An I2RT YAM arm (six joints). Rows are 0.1 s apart.
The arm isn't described. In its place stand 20 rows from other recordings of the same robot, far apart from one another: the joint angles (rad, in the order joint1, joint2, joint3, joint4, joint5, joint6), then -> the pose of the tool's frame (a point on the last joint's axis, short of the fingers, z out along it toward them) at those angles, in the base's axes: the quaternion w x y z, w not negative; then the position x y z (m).
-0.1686, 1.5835, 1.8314, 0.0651, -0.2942, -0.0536 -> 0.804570 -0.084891 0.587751 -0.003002 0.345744 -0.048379 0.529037
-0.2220, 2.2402, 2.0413, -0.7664, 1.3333, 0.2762 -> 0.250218 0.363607 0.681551 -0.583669 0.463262 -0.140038 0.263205
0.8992, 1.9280, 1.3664, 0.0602, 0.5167, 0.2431 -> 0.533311 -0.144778 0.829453 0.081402 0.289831 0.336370 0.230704
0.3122, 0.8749, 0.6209, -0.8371, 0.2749, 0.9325 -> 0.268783 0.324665 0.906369 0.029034 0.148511 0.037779 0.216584
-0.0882, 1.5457, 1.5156, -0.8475, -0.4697, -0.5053 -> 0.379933 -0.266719 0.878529 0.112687 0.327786 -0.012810 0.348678
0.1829, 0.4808, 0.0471, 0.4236, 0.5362, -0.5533 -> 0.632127 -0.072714 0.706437 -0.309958 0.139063 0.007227 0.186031
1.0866, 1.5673, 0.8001, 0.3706, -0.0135, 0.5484 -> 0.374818 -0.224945 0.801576 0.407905 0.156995 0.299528 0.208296
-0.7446, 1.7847, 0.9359, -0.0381, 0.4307, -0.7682 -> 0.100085 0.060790 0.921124 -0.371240 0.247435 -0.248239 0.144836
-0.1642, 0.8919, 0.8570, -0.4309, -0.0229, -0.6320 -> 0.487521 -0.203121 0.826590 -0.194457 0.196539 -0.031738 0.321157
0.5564, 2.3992, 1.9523, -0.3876, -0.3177, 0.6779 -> 0.204396 -0.000892 0.923006 0.326009 0.447412 0.291362 0.160316
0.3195, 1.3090, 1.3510, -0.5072, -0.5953, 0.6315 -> 0.332035 -0.025707 0.827681 0.451704 0.265651 0.108914 0.392321
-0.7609, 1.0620, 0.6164, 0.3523, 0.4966, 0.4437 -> 0.615825 0.542368 0.496782 -0.282497 0.164415 -0.179971 0.282797
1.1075, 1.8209, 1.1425, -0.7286, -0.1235, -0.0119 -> 0.037671 -0.532422 0.840284 0.095029 0.144256 0.298581 0.154388
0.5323, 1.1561, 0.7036, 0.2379, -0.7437, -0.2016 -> 0.529895 -0.473057 0.595468 0.375295 0.210164 0.151761 0.280630
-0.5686, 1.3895, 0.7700, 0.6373, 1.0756, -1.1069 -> 0.143191 0.192225 0.677363 -0.695504 0.233916 -0.186644 0.281389
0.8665, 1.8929, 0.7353, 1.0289, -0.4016, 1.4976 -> 0.106563 0.103244 0.740545 0.655422 0.224297 0.285476 0.149933
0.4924, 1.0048, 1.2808, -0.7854, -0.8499, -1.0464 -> 0.540780 -0.696539 0.419253 0.215911 0.148549 0.110042 0.413280
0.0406, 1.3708, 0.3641, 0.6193, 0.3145, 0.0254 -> 0.554878 0.081116 0.820394 -0.111733 0.249348 -0.000892 0.156531
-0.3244, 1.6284, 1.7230, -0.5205, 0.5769, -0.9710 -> 0.269866 -0.109906 0.813055 -0.504018 0.342614 -0.135700 0.417038
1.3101, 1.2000, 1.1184, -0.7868, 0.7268, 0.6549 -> 0.456095 -0.166619 0.870313 0.082281 0.084306 0.224254 0.322600
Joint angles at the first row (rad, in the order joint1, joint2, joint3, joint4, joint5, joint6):
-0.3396, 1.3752, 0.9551, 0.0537, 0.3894, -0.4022
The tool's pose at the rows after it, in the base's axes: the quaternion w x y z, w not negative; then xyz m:
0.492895 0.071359 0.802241 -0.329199 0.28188 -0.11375 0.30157
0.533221 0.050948 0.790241 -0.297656 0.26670 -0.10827 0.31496
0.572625 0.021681 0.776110 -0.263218 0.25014 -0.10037 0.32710
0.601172 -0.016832 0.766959 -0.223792 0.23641 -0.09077 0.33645
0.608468 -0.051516 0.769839 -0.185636 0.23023 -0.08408 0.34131
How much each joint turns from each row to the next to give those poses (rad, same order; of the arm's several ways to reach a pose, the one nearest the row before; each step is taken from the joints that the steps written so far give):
-0.0077, -0.0678, -0.0195, 0.0000, -0.0746, 0.0037
-0.0130, -0.0801, -0.0233, -0.0013, -0.1087, 0.0087
-0.0098, -0.0855, -0.0261, -0.0047, -0.1194, 0.0051
-0.0017, -0.0712, -0.0133, -0.0281, -0.1234, -0.0002
0.0016, -0.0301, 0.0112, -0.0568, -0.1016, -0.0051

